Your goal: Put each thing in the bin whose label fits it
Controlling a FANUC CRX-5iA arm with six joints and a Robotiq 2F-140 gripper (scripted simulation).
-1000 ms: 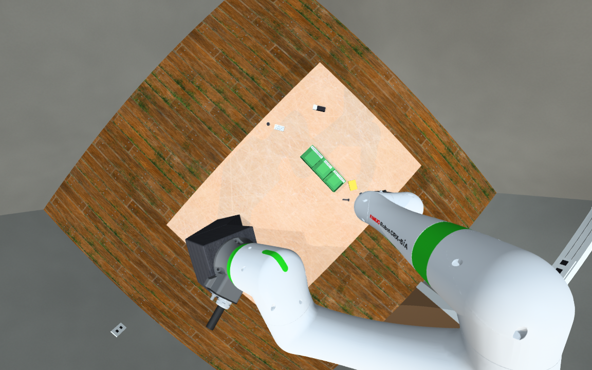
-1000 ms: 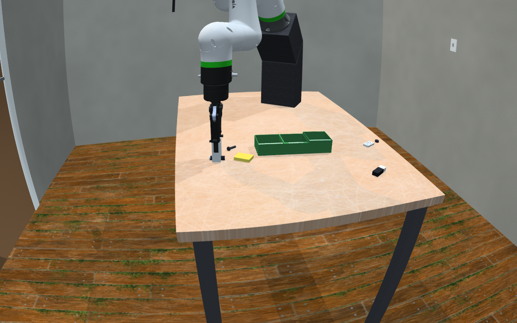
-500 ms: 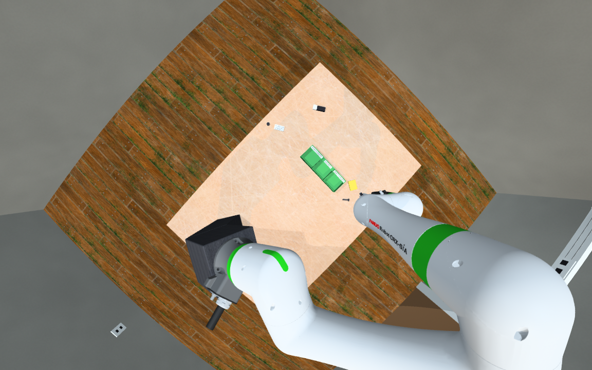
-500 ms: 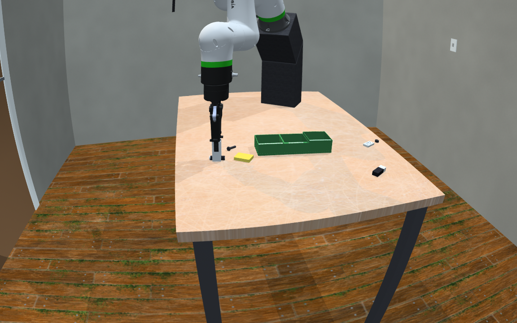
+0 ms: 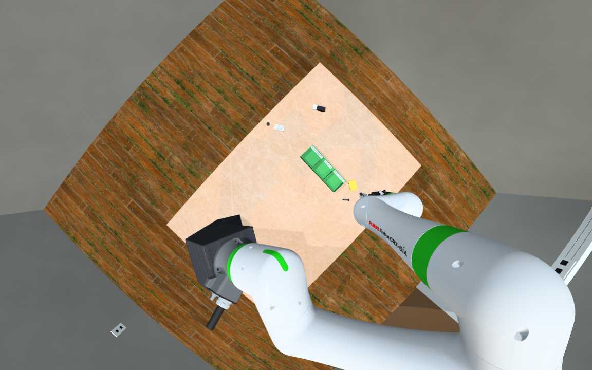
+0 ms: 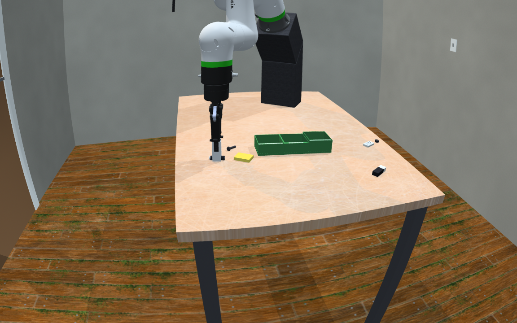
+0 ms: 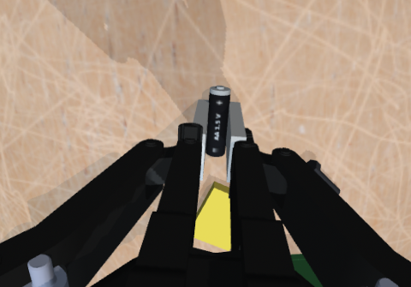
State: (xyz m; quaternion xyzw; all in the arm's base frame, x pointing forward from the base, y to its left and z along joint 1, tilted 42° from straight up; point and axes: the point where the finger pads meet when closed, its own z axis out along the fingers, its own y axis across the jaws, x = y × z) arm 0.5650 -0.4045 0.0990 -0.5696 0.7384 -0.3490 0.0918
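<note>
The white domino lies 56 cm to the left of my hand, 8 cm ahead of it and 3 cm below it. Round my hand: black bolt 7 cm to the left, 6 cm behind, 3 cm below; yellow pad 8 cm to the left, 3 cm below, 2 cm ahead; black battery 3 cm below.
</note>
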